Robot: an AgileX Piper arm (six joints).
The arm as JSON. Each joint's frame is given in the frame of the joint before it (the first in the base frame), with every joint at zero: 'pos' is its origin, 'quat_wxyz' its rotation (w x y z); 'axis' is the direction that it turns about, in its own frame. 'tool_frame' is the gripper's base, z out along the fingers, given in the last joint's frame.
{
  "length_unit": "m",
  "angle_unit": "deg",
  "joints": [
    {
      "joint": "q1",
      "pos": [
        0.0,
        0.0,
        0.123
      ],
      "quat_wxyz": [
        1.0,
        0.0,
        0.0,
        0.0
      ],
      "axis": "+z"
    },
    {
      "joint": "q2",
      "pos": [
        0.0,
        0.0,
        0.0
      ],
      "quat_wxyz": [
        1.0,
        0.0,
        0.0,
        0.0
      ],
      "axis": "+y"
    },
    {
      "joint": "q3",
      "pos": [
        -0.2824,
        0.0,
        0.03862
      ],
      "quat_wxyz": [
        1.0,
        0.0,
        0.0,
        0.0
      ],
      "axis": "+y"
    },
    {
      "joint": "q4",
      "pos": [
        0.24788,
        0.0,
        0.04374
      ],
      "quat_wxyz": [
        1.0,
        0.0,
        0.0,
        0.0
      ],
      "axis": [
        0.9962,
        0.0,
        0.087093
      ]
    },
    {
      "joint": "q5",
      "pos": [
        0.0,
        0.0,
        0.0
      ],
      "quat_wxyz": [
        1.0,
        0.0,
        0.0,
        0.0
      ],
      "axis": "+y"
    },
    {
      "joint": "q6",
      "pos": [
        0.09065,
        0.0,
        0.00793
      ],
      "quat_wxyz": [
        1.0,
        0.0,
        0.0,
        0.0
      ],
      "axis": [
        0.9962,
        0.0,
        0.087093
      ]
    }
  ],
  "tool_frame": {
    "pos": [
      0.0,
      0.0,
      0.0
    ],
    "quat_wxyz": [
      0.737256,
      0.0,
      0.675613,
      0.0
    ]
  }
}
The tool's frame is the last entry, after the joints.
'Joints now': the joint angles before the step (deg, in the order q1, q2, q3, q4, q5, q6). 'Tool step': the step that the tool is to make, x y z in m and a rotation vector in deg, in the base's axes. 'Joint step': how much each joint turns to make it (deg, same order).
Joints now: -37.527, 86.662, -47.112, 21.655, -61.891, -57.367
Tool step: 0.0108, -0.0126, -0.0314, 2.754, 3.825, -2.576
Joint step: 0.005, 5.766, 0.001, 2.256, -1.801, -1.756
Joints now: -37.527, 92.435, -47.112, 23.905, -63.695, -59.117
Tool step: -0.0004, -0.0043, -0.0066, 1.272, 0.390, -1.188
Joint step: -0.358, 1.045, -0.012, 1.191, -0.003, -0.152
